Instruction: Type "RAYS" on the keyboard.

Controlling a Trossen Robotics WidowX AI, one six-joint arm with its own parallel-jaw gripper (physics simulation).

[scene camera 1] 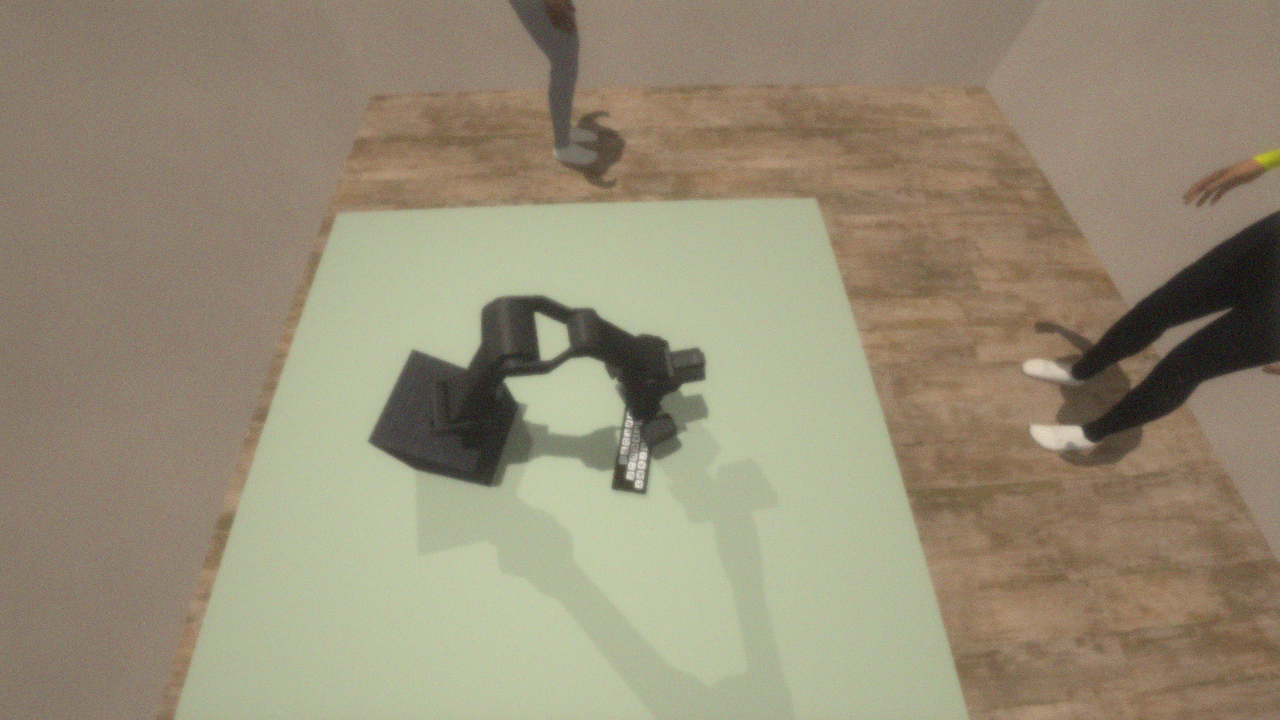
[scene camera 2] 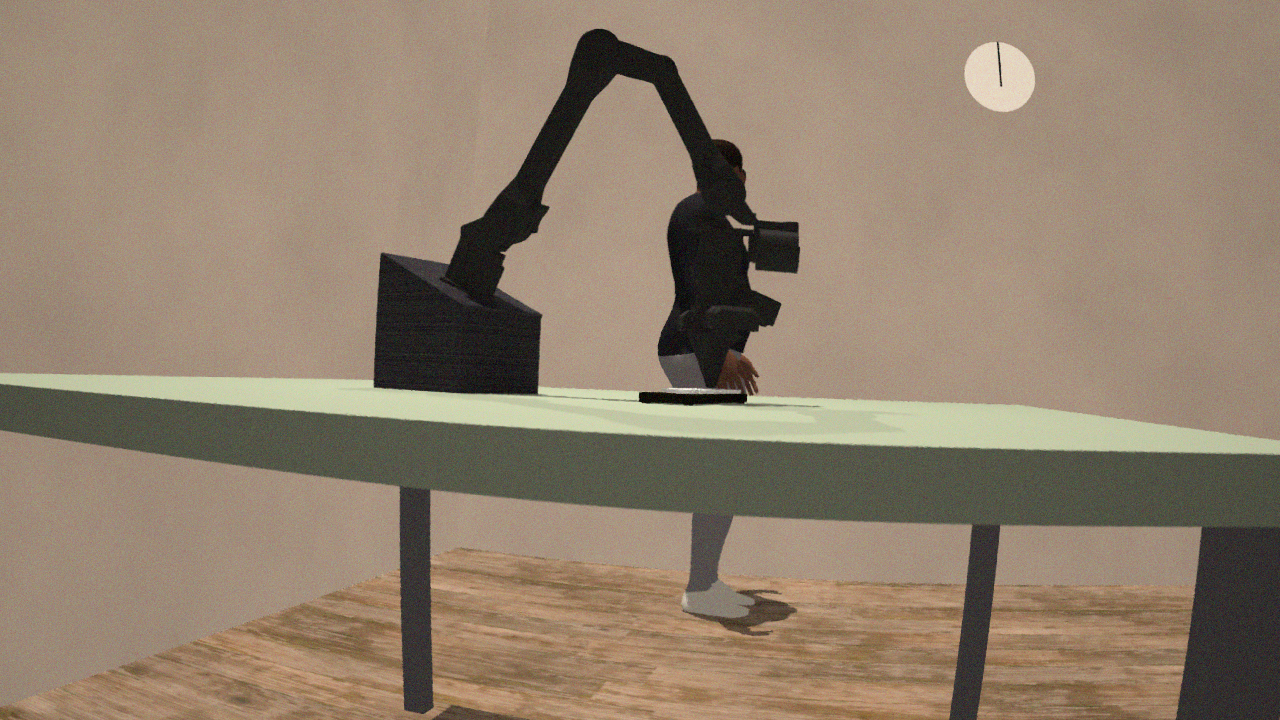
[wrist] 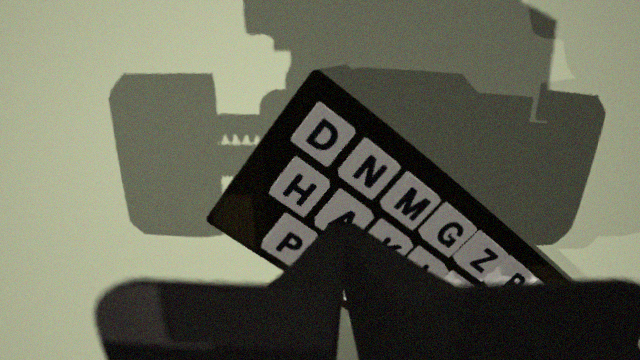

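Where they show: gripper, fingertip midpoint: (scene camera 1: 637,412) (scene camera 2: 710,387) (wrist: 340,236); arm's base, link origin: (scene camera 1: 448,416) (scene camera 2: 466,287).
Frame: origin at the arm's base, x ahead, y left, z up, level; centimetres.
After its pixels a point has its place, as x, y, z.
The black keyboard (scene camera 1: 631,471) @[29.4, -13.8, -13.0] (scene camera 2: 653,398) @[26.7, -16.7, -13.6] (wrist: 255,185) @[34.2, 0.6, -13.0] with light keys lies flat on the table. In the wrist view the D key (wrist: 322,134) @[36.6, -1.1, -12.4], N key (wrist: 370,169) @[35.9, -2.8, -12.4], M key (wrist: 411,201) @[35.2, -4.5, -12.4], G key (wrist: 448,231) @[34.5, -6.2, -12.4], Z key (wrist: 483,256) @[33.9, -7.9, -12.4], H key (wrist: 299,187) @[34.8, -0.8, -12.4] and P key (wrist: 288,243) @[32.6, -1.0, -12.4] show. My gripper (scene camera 2: 711,385) @[33.5, -2.6, -12.3] (wrist: 340,236) @[33.5, -2.6, -12.3] is shut and empty, tips down. Its tips are at the A key (wrist: 343,206) @[34.5, -2.4, -12.4], covering its lower part; whether they touch it cannot be told. A partly covered key (wrist: 518,280) @[33.2, -9.8, -12.4] at the row's right end looks like R. Y and S do not show legibly.
The pale green table (scene camera 1: 787,268) @[78.8, 26.1, -14.2] (scene camera 2: 1118,438) @[59.9, -65.0, -14.2] bears the arm's dark base block (scene camera 1: 402,402) @[-6.5, 2.9, 3.4] (scene camera 2: 420,340) @[-4.1, -7.0, -7.7] left of the keyboard. One person (scene camera 1: 562,80) (scene camera 2: 693,241) stands beyond the table. Another person (scene camera 1: 1181,331) stands on the right in scene camera 1.
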